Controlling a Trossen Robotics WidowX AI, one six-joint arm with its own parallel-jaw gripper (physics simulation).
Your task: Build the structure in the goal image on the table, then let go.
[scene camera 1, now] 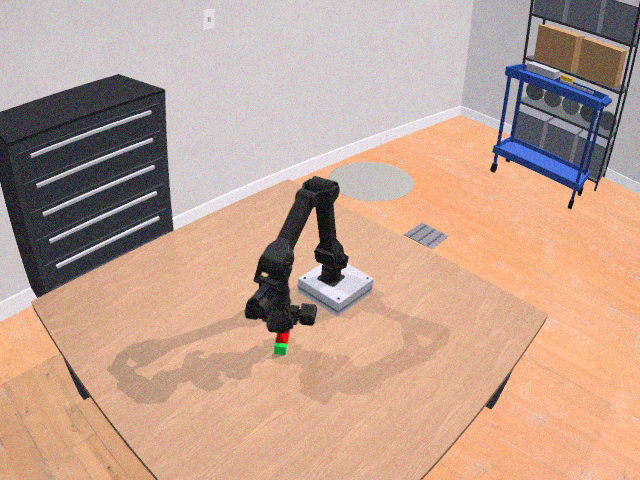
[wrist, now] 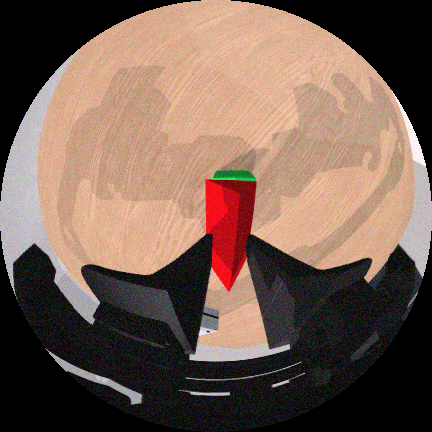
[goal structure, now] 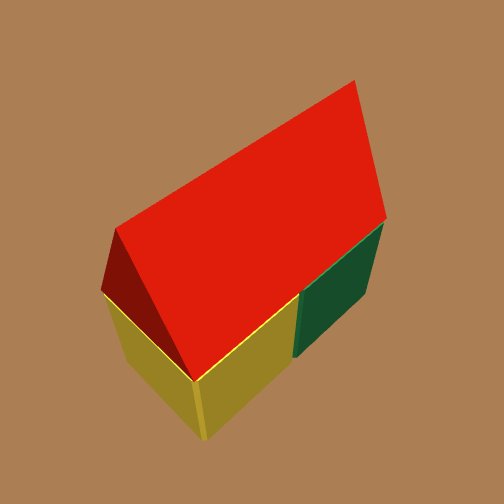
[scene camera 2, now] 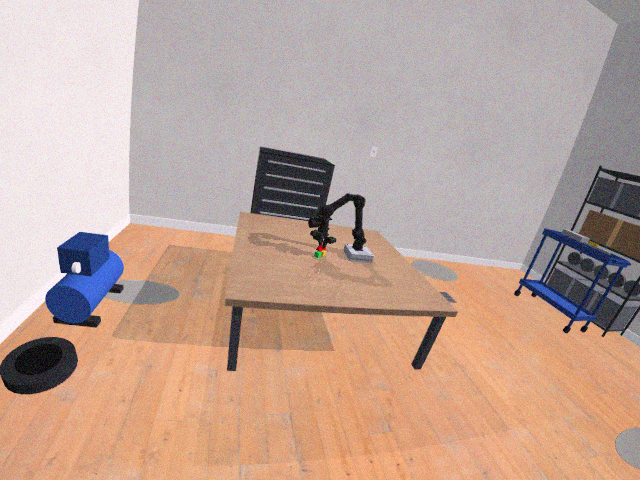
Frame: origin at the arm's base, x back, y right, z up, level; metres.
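Seen in the pictures: gripper, fingertip midpoint: (wrist: 228, 239) (scene camera 2: 321, 248); arm's base at its link origin: (scene camera 1: 331, 278) (scene camera 2: 357, 248).
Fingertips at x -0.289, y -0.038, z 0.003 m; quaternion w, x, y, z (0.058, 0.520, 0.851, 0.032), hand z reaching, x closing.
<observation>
Pixels of each thing's top centre, then the offset from my fingertips to it. Level surfaces: height alone.
- red block at its top centre: (wrist: 231, 260) (scene camera 1: 282, 326) (scene camera 2: 322, 244) dz +0.028, dx -0.007, dy -0.003 m
- green block at its top centre: (wrist: 234, 196) (scene camera 1: 280, 342) (scene camera 2: 318, 252) dz -0.026, dx -0.021, dy -0.007 m
- table at its surface level: dz -0.058 m
- yellow block at its top centre: (scene camera 2: 322, 250) dz -0.026, dx +0.018, dy +0.016 m
My gripper (scene camera 1: 288, 327) (scene camera 2: 322, 244) (wrist: 228, 239) points down and is shut on a red block (scene camera 1: 282, 337) (scene camera 2: 321, 248) (wrist: 220, 205), which sticks out below the fingertips. A green block (scene camera 1: 280, 349) (scene camera 2: 318, 254) (wrist: 234, 175) sits on the table (scene camera 1: 361, 439) (scene camera 2: 289, 289) (wrist: 225, 90). In the wrist view it shows just past the far end of the red block. A small part of a yellow block (scene camera 2: 324, 253) shows beside the green one in scene camera 2; it is hidden in the other views. Whether the red block touches the blocks below is too small to tell.
The arm's white base plate (scene camera 1: 336, 291) (scene camera 2: 358, 253) stands on the table behind the blocks. A dark drawer cabinet (scene camera 1: 98, 180) (scene camera 2: 292, 186) stands beyond the table. A blue cart (scene camera 1: 540, 158) (scene camera 2: 558, 299) stands off to the right. A blue compressor (scene camera 2: 85, 281) is on the floor at the left.
</observation>
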